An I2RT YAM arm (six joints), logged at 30 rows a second.
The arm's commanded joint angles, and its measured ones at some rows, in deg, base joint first. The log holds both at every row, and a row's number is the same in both.
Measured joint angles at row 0:
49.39 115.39 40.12 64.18 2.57 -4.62
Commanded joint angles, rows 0 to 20:
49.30 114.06 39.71 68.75 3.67 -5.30
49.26 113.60 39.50 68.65 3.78 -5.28
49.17 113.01 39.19 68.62 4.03 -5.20
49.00 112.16 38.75 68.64 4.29 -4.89
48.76 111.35 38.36 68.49 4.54 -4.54
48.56 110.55 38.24 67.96 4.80 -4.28
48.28 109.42 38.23 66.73 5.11 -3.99
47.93 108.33 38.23 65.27 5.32 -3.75
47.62 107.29 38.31 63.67 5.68 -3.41
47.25 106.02 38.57 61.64 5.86 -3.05
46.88 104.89 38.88 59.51 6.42 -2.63
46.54 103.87 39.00 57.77 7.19 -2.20
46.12 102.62 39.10 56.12 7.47 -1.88
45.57 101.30 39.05 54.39 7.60 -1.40
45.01 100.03 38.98 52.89 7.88 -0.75
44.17 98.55 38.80 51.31 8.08 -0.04
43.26 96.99 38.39 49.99 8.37 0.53
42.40 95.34 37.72 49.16 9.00 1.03
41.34 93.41 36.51 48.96 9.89 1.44
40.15 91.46 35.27 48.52 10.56 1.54
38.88 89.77 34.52 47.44 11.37 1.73
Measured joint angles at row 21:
40.58 92.60 35.86 51.16 8.14 0.01
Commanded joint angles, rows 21 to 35:
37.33 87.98 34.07 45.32 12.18 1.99
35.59 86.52 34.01 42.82 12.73 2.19
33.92 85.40 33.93 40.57 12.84 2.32
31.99 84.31 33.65 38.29 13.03 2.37
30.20 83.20 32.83 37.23 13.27 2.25
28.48 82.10 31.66 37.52 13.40 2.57
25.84 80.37 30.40 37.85 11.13 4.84
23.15 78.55 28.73 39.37 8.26 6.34
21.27 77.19 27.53 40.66 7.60 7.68
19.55 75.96 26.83 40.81 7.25 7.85
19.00 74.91 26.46 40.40 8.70 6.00
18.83 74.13 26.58 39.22 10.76 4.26
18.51 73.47 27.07 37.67 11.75 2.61
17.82 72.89 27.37 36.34 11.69 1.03
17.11 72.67 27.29 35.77 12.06 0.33
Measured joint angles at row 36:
18.26 73.56 26.98 38.06 10.26 3.27
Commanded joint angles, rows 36 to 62:
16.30 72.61 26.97 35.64 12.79 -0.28
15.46 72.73 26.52 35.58 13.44 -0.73
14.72 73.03 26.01 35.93 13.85 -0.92
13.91 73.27 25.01 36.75 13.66 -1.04
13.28 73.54 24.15 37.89 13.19 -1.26
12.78 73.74 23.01 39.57 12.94 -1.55
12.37 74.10 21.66 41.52 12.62 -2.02
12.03 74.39 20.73 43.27 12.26 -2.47
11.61 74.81 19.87 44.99 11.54 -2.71
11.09 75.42 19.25 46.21 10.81 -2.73
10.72 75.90 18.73 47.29 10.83 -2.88
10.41 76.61 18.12 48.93 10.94 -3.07
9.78 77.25 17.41 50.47 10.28 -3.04
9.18 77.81 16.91 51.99 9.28 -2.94
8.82 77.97 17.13 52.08 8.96 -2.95
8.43 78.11 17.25 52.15 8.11 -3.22
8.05 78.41 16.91 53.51 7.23 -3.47
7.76 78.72 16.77 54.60 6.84 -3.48
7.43 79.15 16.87 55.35 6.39 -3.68
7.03 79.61 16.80 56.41 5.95 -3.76
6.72 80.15 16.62 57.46 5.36 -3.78
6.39 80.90 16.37 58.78 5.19 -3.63
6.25 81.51 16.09 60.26 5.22 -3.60
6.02 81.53 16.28 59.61 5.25 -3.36
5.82 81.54 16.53 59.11 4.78 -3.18
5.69 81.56 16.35 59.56 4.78 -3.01
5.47 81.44 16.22 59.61 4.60 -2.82
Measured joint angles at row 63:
5.82 81.43 16.38 55.66 5.93 -3.05
